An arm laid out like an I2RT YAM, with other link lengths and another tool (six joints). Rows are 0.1 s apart.
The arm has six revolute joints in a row. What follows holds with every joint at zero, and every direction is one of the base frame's. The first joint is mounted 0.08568 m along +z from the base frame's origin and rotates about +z. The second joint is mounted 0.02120 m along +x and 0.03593 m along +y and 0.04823 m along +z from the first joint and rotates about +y. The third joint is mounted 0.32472 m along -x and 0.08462 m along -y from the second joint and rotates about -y. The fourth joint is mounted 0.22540 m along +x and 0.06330 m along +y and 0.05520 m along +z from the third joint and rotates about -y. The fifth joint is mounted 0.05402 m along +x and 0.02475 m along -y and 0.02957 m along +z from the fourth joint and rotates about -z. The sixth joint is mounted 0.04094 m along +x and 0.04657 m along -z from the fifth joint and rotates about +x. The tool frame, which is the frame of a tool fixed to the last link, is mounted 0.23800 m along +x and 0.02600 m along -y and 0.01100 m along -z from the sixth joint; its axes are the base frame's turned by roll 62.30, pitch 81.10 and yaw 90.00 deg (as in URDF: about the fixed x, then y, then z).
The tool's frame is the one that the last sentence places.
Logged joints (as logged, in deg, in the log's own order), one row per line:
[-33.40 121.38 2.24 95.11 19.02 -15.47]
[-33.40 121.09 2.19 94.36 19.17 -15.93]
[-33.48 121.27 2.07 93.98 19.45 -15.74]
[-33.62 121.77 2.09 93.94 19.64 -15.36]
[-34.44 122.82 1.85 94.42 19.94 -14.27]
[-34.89 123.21 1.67 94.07 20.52 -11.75]
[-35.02 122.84 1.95 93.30 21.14 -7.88]
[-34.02 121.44 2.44 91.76 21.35 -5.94]
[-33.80 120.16 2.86 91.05 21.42 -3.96]
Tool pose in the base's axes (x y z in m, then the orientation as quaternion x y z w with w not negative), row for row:
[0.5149 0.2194 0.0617 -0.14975 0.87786 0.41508 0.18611]
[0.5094 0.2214 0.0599 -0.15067 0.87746 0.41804 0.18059]
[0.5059 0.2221 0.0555 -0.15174 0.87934 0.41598 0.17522]
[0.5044 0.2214 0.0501 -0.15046 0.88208 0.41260 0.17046]
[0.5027 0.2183 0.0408 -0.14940 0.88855 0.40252 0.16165]
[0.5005 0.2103 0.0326 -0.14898 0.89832 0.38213 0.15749]
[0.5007 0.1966 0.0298 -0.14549 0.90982 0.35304 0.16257]
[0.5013 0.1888 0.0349 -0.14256 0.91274 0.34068 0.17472]
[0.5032 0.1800 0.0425 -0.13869 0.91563 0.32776 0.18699]
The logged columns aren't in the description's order. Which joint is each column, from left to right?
Columns, left to right: joint 4, joint 2, joint 6, joint 3, joint 1, joint 5.
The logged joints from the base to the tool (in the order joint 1, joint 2, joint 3, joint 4, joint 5, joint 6), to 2 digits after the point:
[19.02 121.38 95.11 -33.40 -15.47 2.24]
[19.17 121.09 94.36 -33.40 -15.93 2.19]
[19.45 121.27 93.98 -33.48 -15.74 2.07]
[19.64 121.77 93.94 -33.62 -15.36 2.09]
[19.94 122.82 94.42 -34.44 -14.27 1.85]
[20.52 123.21 94.07 -34.89 -11.75 1.67]
[21.14 122.84 93.30 -35.02 -7.88 1.95]
[21.35 121.44 91.76 -34.02 -5.94 2.44]
[21.42 120.16 91.05 -33.80 -3.96 2.86]

